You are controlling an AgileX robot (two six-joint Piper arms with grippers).
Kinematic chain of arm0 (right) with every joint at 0, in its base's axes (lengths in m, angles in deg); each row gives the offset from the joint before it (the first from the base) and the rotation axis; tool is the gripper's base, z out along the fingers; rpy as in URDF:
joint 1: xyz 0 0 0.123 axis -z
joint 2: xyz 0 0 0 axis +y
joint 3: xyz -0.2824 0 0.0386 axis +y
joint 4: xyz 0.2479 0 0.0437 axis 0.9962 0 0.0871
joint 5: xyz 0 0 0 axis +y
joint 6: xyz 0.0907 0 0.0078 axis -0.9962 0 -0.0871
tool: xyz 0 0 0 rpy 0 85 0
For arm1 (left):
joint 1: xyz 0 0 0.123 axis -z
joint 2: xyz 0 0 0 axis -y
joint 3: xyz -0.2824 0 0.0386 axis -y
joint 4: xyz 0.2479 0 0.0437 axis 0.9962 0 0.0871
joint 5: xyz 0 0 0 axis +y
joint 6: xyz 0.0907 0 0.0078 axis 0.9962 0 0.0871
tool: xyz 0 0 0 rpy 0 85 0
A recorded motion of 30 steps. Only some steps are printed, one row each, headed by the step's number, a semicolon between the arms.
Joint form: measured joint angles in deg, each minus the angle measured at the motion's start. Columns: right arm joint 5, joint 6, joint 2, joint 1, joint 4, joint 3; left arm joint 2, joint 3, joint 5, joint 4, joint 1, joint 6.
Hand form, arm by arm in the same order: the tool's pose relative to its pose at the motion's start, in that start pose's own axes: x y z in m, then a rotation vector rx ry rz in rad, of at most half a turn. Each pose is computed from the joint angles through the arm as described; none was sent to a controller.
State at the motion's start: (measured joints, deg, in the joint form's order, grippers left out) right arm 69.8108 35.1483 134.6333 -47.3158 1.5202 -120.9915; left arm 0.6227 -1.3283 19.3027 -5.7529 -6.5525 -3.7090
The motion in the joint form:
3: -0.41 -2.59 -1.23 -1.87 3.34 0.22; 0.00 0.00 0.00 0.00 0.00 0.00
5: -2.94 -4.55 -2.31 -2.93 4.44 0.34; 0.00 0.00 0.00 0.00 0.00 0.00
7: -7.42 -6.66 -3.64 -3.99 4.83 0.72; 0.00 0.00 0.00 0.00 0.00 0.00
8: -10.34 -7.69 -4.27 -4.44 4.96 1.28; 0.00 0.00 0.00 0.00 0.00 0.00
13: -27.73 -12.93 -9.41 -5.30 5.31 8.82; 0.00 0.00 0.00 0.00 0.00 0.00
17: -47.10 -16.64 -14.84 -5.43 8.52 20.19; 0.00 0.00 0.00 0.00 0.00 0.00
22: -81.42 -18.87 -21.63 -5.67 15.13 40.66; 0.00 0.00 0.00 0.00 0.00 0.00
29: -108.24 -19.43 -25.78 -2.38 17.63 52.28; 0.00 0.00 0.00 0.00 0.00 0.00
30: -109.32 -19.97 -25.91 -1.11 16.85 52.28; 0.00 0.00 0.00 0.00 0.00 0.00
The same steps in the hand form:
3: -0.0123 0.0174 -0.0096 -0.0386 -0.0535 0.0327; 0.0000 0.0000 0.0000 0.0000 0.0000 0.0000
5: -0.0214 0.0244 -0.0188 -0.0269 -0.1154 0.0563; 0.0000 0.0000 0.0000 0.0000 0.0000 0.0000
7: -0.0316 0.0294 -0.0297 0.0088 -0.2011 0.0802; 0.0000 0.0000 0.0000 0.0000 0.0000 0.0000
8: -0.0362 0.0312 -0.0336 0.0290 -0.2481 0.0937; 0.0000 0.0000 0.0000 0.0000 0.0000 0.0000
13: -0.0443 0.0337 -0.0532 0.1301 -0.4847 0.1887; 0.0000 0.0000 0.0000 0.0000 0.0000 0.0000
17: -0.0382 0.0372 -0.0618 0.1870 -0.7135 0.3075; 0.0000 0.0000 0.0000 0.0000 0.0000 0.0000
22: -0.0059 0.0445 -0.0575 0.3286 -1.0418 0.4857; 0.0000 0.0000 0.0000 0.0000 0.0000 0.0000
29: 0.0388 0.0257 -0.0731 0.5806 -1.3081 0.5906; 0.0000 0.0000 0.0000 0.0000 0.0000 0.0000
30: 0.0440 0.0180 -0.0762 0.6053 -1.3244 0.5972; 0.0000 0.0000 0.0000 0.0000 0.0000 0.0000

